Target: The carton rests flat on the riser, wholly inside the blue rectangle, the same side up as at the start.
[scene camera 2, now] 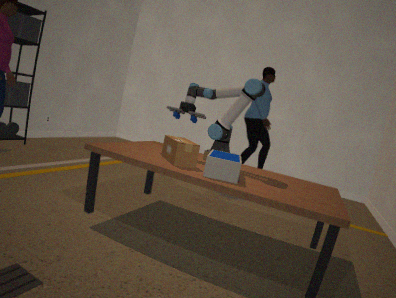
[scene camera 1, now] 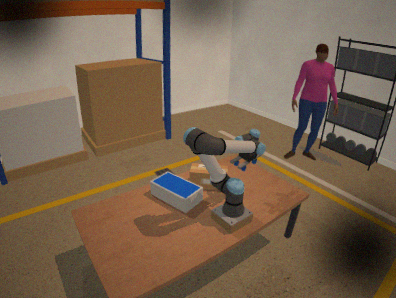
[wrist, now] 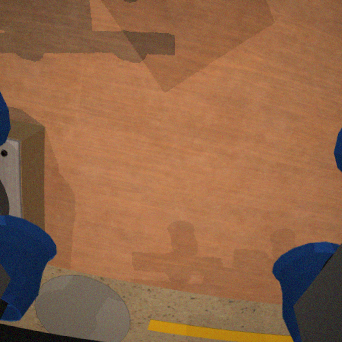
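Observation:
The brown carton stands on the table beside the riser, partly hidden by the arm in the first scene view. It does not show in the wrist view. The riser is a pale grey-white box on the table, with the blue rectangle on its top. My gripper has blue suction cups and is open, holding nothing. It hangs well above the table, off to the side of the carton, with bare table beneath it in the wrist view.
The arm's base stands on the table near the riser. The table edge shows low in the wrist view. A person in pink stands near a shelf rack; a person in blue stands behind the arm.

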